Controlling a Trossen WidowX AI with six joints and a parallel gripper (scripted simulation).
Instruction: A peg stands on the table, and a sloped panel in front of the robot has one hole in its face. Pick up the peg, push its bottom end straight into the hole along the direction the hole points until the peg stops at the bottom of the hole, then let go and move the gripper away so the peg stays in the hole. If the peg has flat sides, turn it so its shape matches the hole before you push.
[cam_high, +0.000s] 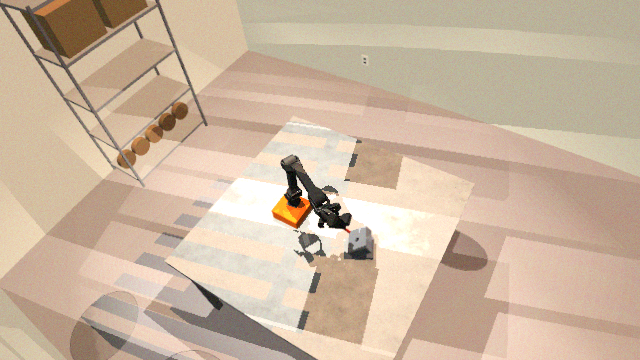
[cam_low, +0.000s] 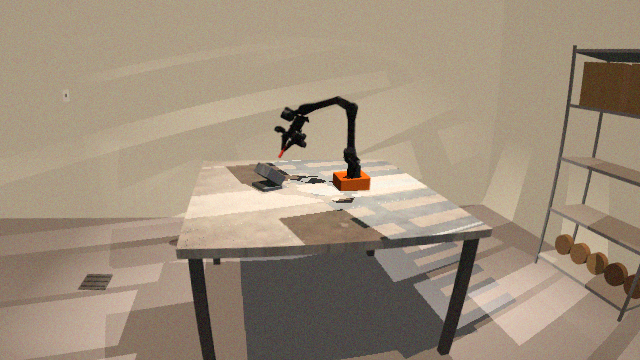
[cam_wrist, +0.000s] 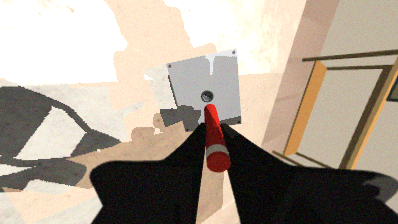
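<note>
Now: the grey sloped panel 70 mm ahead of my gripper tip, 20 mm to the left of it and 120 mm below it. Round my gripper tip: red peg: 10 mm behind, 10 mm above.
</note>
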